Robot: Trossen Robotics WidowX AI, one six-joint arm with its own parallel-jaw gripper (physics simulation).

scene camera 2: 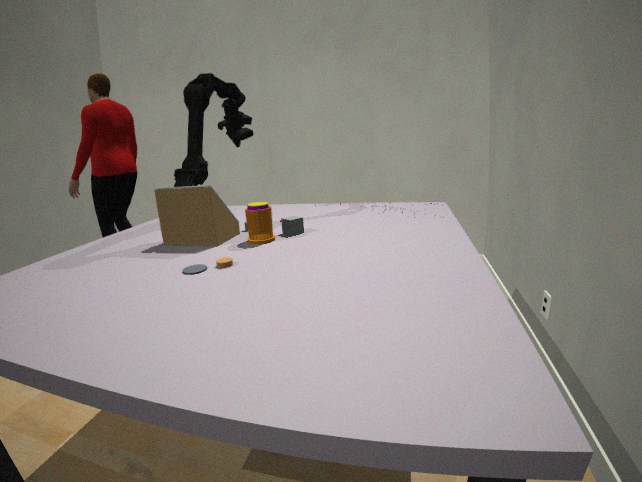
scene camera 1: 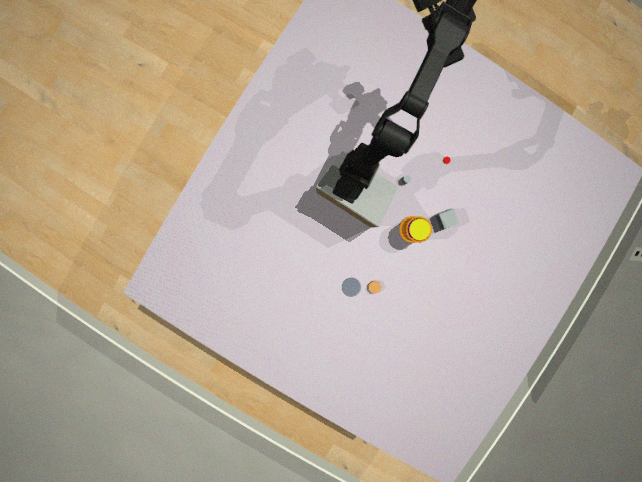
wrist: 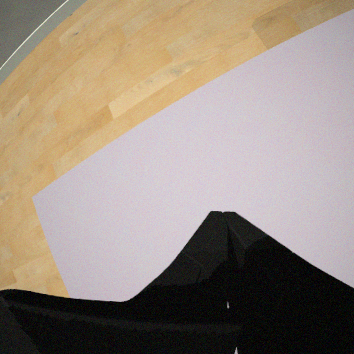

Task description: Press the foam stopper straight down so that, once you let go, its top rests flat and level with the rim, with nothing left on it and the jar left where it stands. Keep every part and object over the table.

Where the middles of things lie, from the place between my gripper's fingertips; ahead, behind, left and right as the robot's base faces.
Now: the orange jar (scene camera 2: 258,215) 24 cm ahead of my hand, 47 cm to the right of it and 23 cm below it.
